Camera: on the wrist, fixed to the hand. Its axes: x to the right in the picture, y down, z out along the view.
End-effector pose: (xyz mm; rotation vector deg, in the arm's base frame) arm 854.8 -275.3 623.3 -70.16 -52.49 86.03
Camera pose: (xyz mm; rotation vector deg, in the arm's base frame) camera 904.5 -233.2 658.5 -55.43 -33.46 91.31
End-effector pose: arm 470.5 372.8 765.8 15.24 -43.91 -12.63
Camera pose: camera 514.3 318.8 740.2 35.10 -45.71 -3.24
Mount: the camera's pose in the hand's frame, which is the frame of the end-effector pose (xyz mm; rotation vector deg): 29.7 -54.7 -40.2 21.40 0.55 1.05
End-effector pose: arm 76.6 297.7 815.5 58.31 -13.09 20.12
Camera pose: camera 126.2 311.6 762.2 79.18 -9.53 24.34
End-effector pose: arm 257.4 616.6 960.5 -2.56 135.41 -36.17
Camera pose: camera 202.1 579.8 993.3 8.34 126.90 -60.37
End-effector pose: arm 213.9 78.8 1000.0 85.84 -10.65 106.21
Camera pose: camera 214.2 152.8 996.4 99.56 9.27 113.87
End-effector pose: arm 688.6 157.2 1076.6 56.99 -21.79 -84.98
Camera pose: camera 687.3 153.1 1002.6 73.76 -38.66 -81.25
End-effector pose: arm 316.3 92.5 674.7 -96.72 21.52 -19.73
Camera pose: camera 328.5 51.3 735.1 -75.48 17.86 -21.98
